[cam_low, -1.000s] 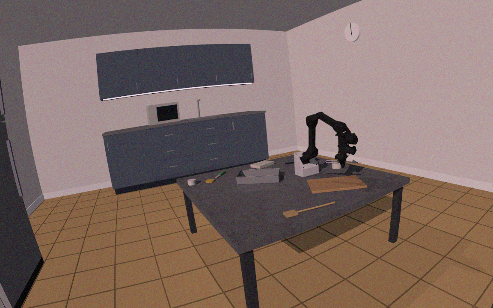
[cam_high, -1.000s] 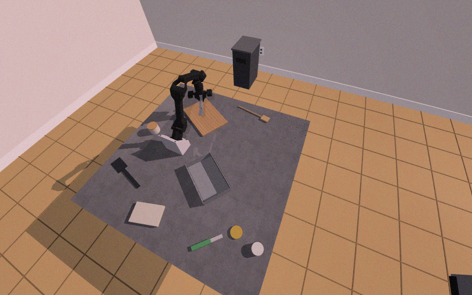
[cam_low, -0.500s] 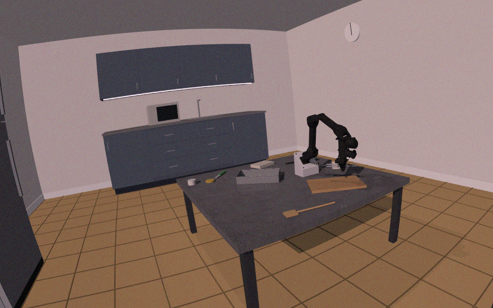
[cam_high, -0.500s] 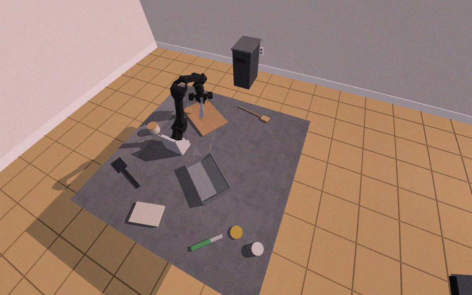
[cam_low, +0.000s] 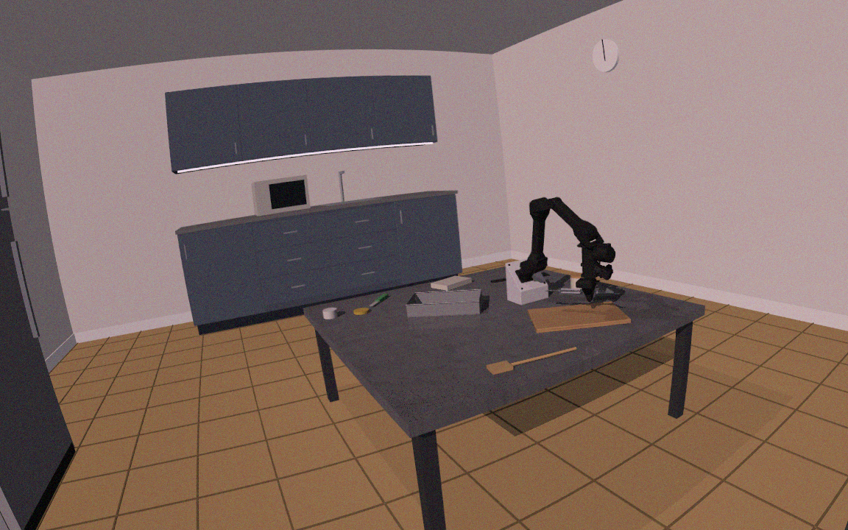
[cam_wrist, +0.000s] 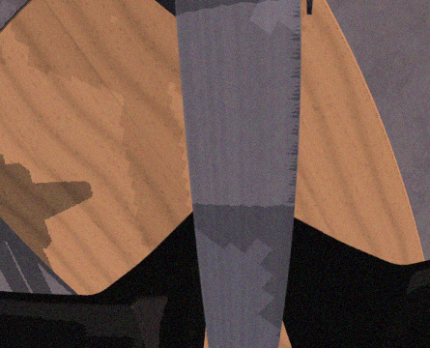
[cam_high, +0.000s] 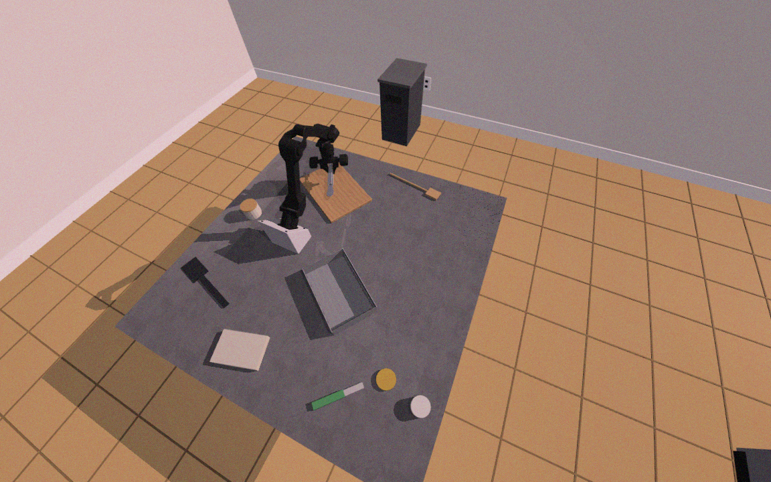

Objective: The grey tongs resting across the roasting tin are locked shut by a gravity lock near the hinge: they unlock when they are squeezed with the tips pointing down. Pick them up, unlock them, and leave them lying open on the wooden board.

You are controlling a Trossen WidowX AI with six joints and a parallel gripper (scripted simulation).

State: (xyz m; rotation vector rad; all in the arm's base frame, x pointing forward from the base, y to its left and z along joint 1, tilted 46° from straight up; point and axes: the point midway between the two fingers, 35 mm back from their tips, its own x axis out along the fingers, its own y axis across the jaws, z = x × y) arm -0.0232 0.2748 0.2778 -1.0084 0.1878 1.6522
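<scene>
The wooden board is 3 cm ahead of my gripper tip, 4 cm to the right of it and 6 cm below it. The rest, counted from my gripper tip: wood-topped jar 27 cm behind, 35 cm to the right, 4 cm below; then black spatula 22 cm behind, 73 cm to the right, 7 cm below; then grey roasting tin 35 cm ahead, 53 cm to the right, 4 cm below.
</scene>
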